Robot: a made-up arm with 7 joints. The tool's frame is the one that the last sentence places.
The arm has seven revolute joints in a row. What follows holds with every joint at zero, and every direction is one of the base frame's.
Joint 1 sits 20 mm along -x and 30 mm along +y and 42 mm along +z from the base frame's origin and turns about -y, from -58.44 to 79.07 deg.
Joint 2 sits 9 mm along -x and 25 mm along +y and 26 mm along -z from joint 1 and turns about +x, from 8.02 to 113.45 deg.
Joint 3 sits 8 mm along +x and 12 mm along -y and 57 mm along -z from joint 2 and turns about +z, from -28.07 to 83.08 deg.
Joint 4 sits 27 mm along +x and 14 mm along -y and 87 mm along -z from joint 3 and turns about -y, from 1.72 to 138.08 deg.
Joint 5 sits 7 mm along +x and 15 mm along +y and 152 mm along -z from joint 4 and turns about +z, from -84.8 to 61.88 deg.
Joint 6 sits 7 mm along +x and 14 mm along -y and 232 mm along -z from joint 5 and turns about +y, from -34.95 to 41.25 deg.
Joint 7 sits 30 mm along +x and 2 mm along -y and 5 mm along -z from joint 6 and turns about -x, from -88.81 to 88.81 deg.
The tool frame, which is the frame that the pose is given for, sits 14 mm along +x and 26 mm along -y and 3 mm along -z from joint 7; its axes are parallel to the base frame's.
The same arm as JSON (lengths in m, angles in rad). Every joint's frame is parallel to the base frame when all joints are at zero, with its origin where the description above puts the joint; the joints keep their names.
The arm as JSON. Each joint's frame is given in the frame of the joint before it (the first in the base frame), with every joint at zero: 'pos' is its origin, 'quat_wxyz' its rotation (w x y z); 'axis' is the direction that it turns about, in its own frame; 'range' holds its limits. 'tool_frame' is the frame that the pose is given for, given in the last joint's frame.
{"length_unit": "m", "angle_unit": "rad", "joints": [{"joint": "joint 1", "pos": [-0.02, 0.03, 0.042], "quat_wxyz": [1.0, 0.0, 0.0, 0.0], "axis": "-y", "range": [-1.02, 1.38]}, {"joint": "joint 2", "pos": [-0.009, 0.025, -0.026], "quat_wxyz": [1.0, 0.0, 0.0, 0.0], "axis": "+x", "range": [0.14, 1.9801]}, {"joint": "joint 3", "pos": [0.008, -0.012, -0.057], "quat_wxyz": [1.0, 0.0, 0.0, 0.0], "axis": "+z", "range": [-0.4899, 1.45]}, {"joint": "joint 4", "pos": [0.027, -0.014, -0.087], "quat_wxyz": [1.0, 0.0, 0.0, 0.0], "axis": "-y", "range": [0.03, 2.41]}, {"joint": "joint 5", "pos": [0.007, 0.015, -0.152], "quat_wxyz": [1.0, 0.0, 0.0, 0.0], "axis": "+z", "range": [-1.48, 1.08]}, {"joint": "joint 6", "pos": [0.007, -0.014, -0.232], "quat_wxyz": [1.0, 0.0, 0.0, 0.0], "axis": "+y", "range": [-0.61, 0.7199]}, {"joint": "joint 7", "pos": [0.03, -0.002, -0.005], "quat_wxyz": [1.0, 0.0, 0.0, 0.0], "axis": "-x", "range": [-1.55, 1.55]}], "tool_frame": {"pos": [0.014, -0.026, -0.003], "quat_wxyz": [1.0, 0.0, 0.0, 0.0]}}
